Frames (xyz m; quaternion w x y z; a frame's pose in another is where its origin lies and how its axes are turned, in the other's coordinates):
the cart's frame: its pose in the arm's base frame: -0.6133 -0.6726 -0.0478 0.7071 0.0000 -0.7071 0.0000
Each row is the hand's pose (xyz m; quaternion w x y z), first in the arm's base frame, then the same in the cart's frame.
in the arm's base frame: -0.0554 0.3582 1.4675 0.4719 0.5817 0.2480 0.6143
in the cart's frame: 1.5153 1.0308 -0.5579 0.1583 0.8457 0.5091 0.0231
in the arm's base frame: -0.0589 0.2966 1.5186 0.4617 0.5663 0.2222 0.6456
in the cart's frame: 1.5664 0.9692 -0.5544 0.1693 0.8569 0.4836 0.0561
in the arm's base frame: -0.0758 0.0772 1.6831 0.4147 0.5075 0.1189 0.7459
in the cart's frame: 1.7309 0.7498 -0.5375 0.2092 0.8863 0.3773 0.1686
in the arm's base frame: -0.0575 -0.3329 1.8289 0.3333 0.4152 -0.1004 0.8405
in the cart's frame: 1.8767 0.3397 -0.5558 0.3067 0.8879 0.1647 0.3007
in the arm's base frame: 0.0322 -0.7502 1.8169 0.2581 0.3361 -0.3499 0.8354
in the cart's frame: 1.8647 -0.0776 -0.6455 0.4299 0.8284 -0.0649 0.3531
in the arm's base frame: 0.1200 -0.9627 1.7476 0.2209 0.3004 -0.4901 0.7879
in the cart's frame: 1.7954 -0.2901 -0.7333 0.5027 0.7695 -0.1904 0.3447
